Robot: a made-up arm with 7 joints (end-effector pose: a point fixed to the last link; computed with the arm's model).
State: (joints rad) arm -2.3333 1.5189 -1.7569 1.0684 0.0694 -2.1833 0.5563
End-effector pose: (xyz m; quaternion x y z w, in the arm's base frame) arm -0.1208 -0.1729 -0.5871 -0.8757 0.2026 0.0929 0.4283
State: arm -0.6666 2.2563 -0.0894 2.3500 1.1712 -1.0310 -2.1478
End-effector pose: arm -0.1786 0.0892 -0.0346 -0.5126 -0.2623 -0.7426 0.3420
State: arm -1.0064 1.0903 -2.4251 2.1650 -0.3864 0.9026 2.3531
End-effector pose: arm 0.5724 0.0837 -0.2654 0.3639 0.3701 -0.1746 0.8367
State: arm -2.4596 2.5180 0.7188 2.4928 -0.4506 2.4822 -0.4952
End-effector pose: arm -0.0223 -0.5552 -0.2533 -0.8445 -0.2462 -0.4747 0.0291
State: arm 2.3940 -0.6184 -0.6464 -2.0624 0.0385 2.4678 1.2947
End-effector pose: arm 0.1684 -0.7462 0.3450 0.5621 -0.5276 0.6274 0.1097
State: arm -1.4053 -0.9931 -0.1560 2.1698 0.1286 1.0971 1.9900
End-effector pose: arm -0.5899 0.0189 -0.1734 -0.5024 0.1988 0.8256 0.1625
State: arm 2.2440 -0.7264 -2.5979 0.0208 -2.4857 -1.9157 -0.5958
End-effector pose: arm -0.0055 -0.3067 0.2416 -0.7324 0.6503 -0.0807 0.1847
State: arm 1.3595 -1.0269 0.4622 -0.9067 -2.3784 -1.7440 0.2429
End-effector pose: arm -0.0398 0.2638 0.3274 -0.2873 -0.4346 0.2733 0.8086
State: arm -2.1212 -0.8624 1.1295 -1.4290 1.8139 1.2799 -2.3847
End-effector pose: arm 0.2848 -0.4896 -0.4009 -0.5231 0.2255 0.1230 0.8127
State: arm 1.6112 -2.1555 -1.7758 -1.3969 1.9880 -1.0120 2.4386
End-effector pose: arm -0.4152 -0.1189 0.3279 0.0840 -0.8611 0.2782 0.4171
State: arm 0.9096 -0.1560 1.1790 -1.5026 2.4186 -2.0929 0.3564
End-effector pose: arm 0.0482 0.1897 0.5336 0.3677 -0.1318 0.6811 0.6193
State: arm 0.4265 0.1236 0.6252 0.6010 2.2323 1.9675 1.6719
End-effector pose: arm -0.2193 0.1701 -0.4303 0.8666 -0.2744 -0.3952 0.1326
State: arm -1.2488 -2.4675 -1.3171 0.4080 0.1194 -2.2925 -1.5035
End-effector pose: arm -0.1352 -0.0195 0.1724 0.7765 -0.0555 -0.3820 0.4980
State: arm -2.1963 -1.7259 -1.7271 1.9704 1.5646 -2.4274 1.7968
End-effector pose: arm -0.3094 0.1688 0.2905 0.1727 0.3730 0.9075 0.0860
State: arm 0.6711 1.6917 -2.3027 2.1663 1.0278 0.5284 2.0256
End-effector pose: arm -0.0939 0.5239 -0.0628 0.1244 0.9568 0.1248 0.2313
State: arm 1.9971 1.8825 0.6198 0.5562 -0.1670 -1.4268 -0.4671
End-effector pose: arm -0.2980 0.1511 0.5038 -0.1391 0.1095 0.3972 0.9005
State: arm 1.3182 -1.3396 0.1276 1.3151 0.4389 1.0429 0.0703
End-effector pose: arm -0.2579 0.3025 0.5236 0.1816 0.0841 -0.0359 0.9791
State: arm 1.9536 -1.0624 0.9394 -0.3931 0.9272 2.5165 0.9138
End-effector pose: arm 0.1295 0.0543 1.0009 -0.1440 -0.1221 -0.9689 0.1597
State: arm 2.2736 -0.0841 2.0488 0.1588 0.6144 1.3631 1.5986
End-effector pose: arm -0.4125 -0.5233 0.0158 0.8690 0.0408 -0.4675 0.1569
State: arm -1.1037 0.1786 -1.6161 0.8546 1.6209 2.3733 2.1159
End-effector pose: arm 0.6722 0.0680 -0.0677 -0.8785 0.0883 -0.4260 0.1976
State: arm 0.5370 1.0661 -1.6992 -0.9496 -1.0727 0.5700 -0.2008
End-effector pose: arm -0.4728 0.3234 0.2804 0.9038 -0.2110 0.1509 0.3405
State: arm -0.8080 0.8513 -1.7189 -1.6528 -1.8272 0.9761 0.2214
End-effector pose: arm -0.4695 0.2608 0.1246 0.3215 -0.1149 -0.0688 0.9374
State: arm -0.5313 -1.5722 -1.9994 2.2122 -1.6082 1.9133 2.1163
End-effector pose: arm -0.6337 0.4357 -0.0538 -0.0052 -0.9578 -0.2866 0.0227
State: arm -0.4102 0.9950 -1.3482 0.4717 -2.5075 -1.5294 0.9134
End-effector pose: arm -0.1220 0.3026 -0.0056 0.6816 -0.0145 -0.4126 0.6041
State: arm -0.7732 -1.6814 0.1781 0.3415 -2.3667 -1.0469 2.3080
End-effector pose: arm 0.2066 -0.1064 0.2419 0.5057 -0.0177 0.6623 0.5525
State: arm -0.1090 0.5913 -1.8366 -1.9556 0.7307 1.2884 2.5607
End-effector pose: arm -0.4211 0.7604 -0.2163 -0.5411 -0.2555 0.7095 0.3722
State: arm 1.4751 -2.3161 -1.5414 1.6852 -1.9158 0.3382 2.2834
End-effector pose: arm -0.7370 -0.3312 0.0551 0.5623 -0.0519 -0.8046 0.1838
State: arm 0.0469 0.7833 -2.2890 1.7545 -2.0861 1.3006 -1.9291
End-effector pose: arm 0.2001 0.0307 0.3355 -0.7269 0.4287 0.5272 0.0991
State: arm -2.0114 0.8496 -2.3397 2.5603 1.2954 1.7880 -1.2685
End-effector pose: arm 0.0474 -0.2021 0.0363 0.9015 0.3765 -0.2131 0.0107
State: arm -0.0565 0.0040 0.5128 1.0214 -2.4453 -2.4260 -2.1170
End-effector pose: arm 0.0847 0.3897 -0.0461 0.8101 0.5541 0.1864 0.0438
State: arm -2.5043 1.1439 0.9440 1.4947 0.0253 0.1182 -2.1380
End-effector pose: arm -0.0176 0.0502 0.1842 0.4991 0.1498 0.3615 0.7732
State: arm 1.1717 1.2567 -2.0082 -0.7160 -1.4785 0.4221 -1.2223
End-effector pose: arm -0.4997 0.0526 0.5847 0.8116 -0.1043 0.5736 0.0384
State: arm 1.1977 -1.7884 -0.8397 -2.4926 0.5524 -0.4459 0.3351
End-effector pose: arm -0.1975 0.2739 0.2414 0.4588 -0.7671 -0.3322 0.3011
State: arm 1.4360 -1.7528 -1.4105 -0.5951 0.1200 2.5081 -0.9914
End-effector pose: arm 0.2494 -0.0094 0.0652 -0.3512 -0.6039 -0.5784 0.4213
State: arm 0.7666 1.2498 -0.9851 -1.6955 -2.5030 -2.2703 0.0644
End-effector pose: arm -0.2315 0.4830 0.4247 0.0401 -0.8419 -0.4088 0.3500
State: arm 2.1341 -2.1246 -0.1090 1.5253 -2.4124 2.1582 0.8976
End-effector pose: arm -0.6917 0.0754 0.4525 -0.4083 -0.3378 0.7414 0.4116
